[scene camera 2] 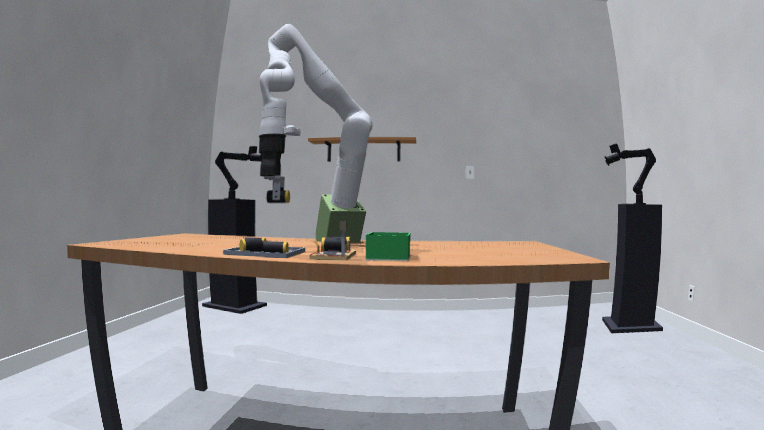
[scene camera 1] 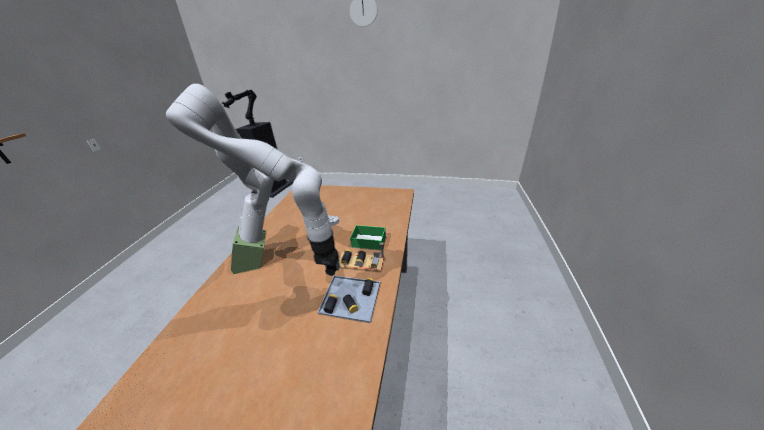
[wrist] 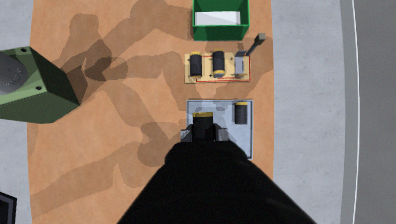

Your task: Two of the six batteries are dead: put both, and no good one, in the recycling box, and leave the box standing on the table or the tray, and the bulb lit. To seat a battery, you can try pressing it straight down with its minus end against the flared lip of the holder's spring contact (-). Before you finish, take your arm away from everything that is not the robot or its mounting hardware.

Labels:
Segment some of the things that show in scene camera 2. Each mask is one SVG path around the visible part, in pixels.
My gripper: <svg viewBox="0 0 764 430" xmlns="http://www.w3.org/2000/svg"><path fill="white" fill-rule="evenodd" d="M261 136L259 141L259 153L262 155L260 176L263 176L264 179L273 180L272 200L280 200L285 177L281 177L280 163L281 154L285 150L285 136Z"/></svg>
A green recycling box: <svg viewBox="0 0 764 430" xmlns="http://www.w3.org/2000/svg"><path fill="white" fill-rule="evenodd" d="M366 235L366 260L408 261L410 233L371 232Z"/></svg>

